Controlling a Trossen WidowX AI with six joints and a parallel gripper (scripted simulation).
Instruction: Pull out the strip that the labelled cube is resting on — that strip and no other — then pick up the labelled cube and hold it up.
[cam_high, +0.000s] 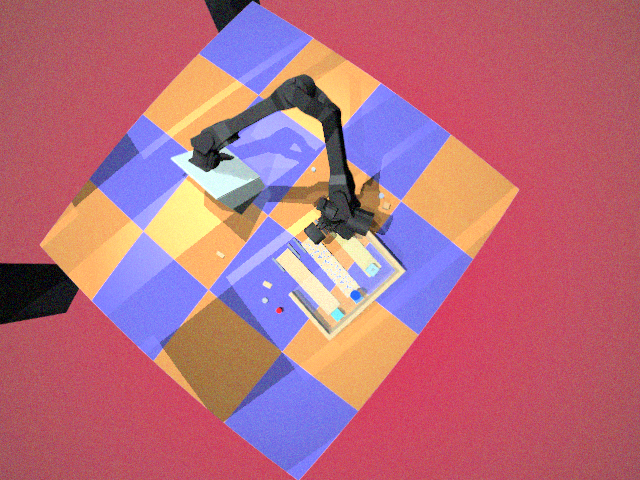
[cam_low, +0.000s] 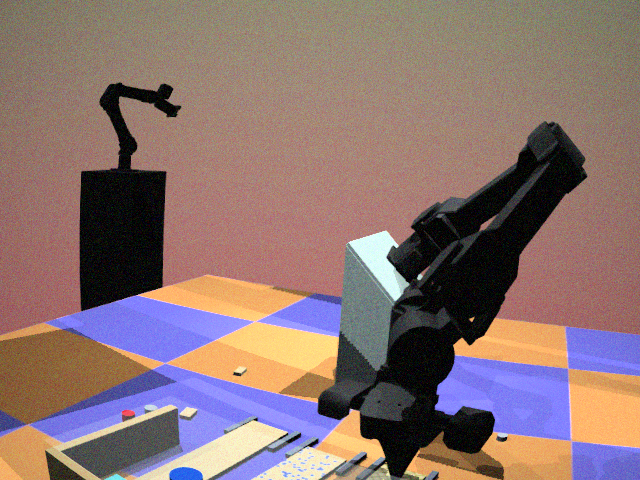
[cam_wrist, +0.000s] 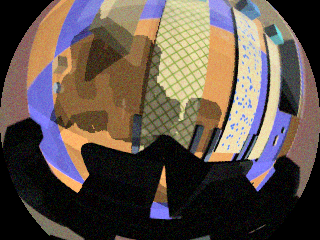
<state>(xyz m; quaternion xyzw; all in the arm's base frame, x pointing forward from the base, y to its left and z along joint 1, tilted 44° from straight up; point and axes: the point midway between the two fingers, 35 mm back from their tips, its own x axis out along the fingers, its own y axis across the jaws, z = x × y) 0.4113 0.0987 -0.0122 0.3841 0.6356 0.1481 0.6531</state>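
My gripper tip is now 9 cm short of the strip and 3 cm to the left of it. Round my gripper tip: blue cylinder (18 cm ahead, 17 cm to the right, 6 cm above); small red piece (34 cm to the right); labelled cube (19 cm ahead, 7 cm to the right, 1 cm above).
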